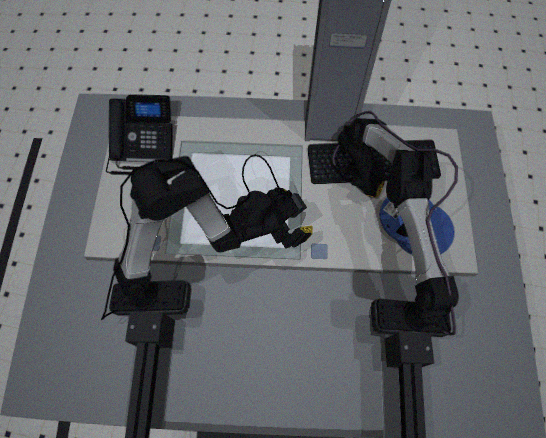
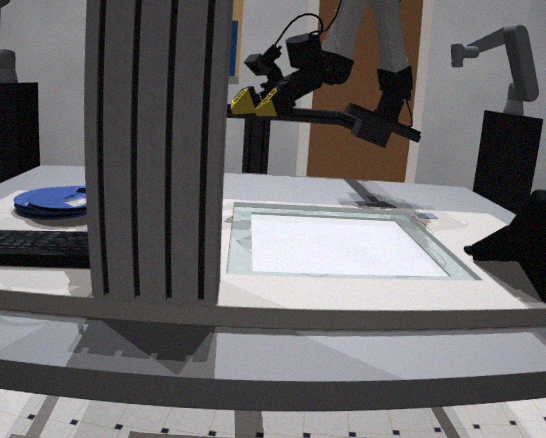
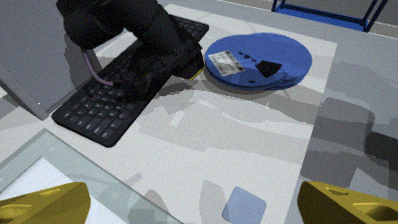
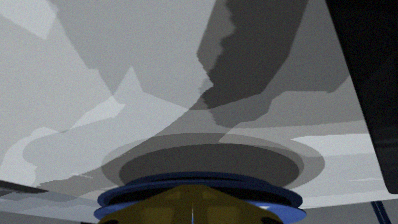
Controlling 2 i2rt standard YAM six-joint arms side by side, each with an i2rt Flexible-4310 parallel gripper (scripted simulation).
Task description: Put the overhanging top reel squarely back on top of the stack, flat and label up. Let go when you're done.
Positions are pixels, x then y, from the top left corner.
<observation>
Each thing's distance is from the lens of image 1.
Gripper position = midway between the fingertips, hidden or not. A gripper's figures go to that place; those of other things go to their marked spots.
my left gripper [image 1: 301, 212]: 129 cm
my right gripper [image 1: 377, 196]: 154 cm
desk phone [image 1: 129, 140]: 164 cm
glass-edged light panel [image 1: 220, 164]: 161 cm
</observation>
